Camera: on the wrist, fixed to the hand. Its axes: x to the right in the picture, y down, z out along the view.
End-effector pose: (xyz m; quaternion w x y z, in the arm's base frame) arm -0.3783 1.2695 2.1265 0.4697 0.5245 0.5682 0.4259
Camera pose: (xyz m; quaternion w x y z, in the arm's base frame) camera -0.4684 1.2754 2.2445 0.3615 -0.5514 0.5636 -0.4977
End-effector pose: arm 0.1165 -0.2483 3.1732 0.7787 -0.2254 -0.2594 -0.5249
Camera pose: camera 0.2257 -0.2812 3.0780 0.5065 -0.3362 0.2349 0.7585
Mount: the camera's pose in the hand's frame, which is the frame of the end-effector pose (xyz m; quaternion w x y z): -0.0036 0.0981 -0.1115 0.0111 -0.0742 -0.0331 0.9966
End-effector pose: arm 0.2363 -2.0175 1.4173 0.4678 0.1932 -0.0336 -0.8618
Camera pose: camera 0.3565 -2.0558 1.3389 0.8773 -0.0946 -0.1445 0.4478
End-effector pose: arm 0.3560 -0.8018 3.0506 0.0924 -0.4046 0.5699 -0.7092
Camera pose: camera 0.2502 -0.7506 2.9597 0.6967 0.5332 0.4591 0.1399
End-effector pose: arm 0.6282 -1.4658 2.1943 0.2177 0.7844 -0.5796 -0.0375
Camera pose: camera 0.5741 -1.4521 2.3320 0.0788 -0.5863 -0.7926 0.1476
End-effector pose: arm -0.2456 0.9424 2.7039 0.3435 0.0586 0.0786 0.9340
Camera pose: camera -0.3231 0.8544 2.6127 0.9201 -0.0844 0.1382 -0.3566
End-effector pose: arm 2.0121 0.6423 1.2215 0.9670 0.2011 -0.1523 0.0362
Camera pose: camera 2.0270 0.7768 1.1601 0.0155 0.2201 0.2368 -0.9462
